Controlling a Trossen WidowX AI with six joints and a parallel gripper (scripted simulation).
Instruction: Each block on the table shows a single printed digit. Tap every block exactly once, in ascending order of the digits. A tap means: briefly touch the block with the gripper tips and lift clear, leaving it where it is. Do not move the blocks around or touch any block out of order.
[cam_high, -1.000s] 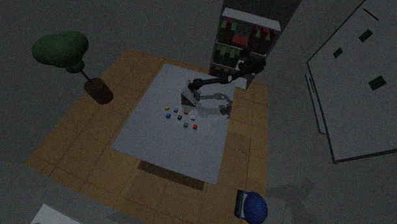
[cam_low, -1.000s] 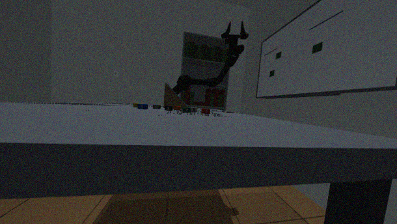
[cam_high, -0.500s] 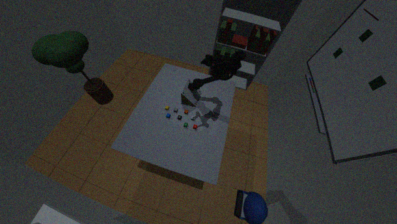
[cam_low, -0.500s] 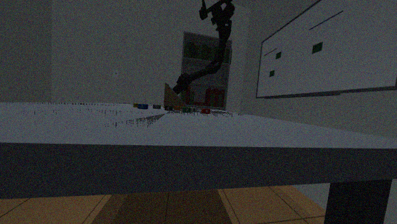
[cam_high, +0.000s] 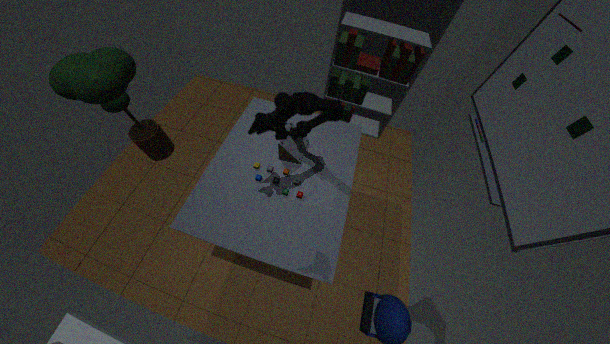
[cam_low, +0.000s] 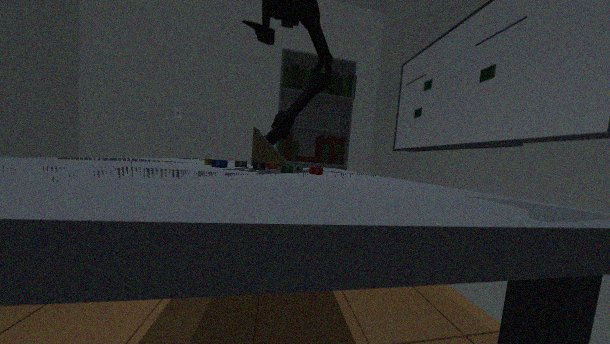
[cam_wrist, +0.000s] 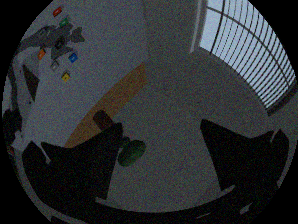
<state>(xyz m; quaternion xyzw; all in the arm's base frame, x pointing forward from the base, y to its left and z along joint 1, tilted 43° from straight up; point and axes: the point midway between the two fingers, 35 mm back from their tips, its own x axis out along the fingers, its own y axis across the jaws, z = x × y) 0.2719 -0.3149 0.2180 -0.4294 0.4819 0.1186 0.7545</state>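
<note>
Now: gripper tip 430 mm above the grey block, 90 mm past it and 10 mm to the right of it. Also, from my gripper tip: yellow block 430 mm below, 100 mm behind, 70 mm to the right; black block 430 mm below, 70 mm to the left, 20 mm behind; blue block 430 mm below, 40 mm to the right, 20 mm behind.
</note>
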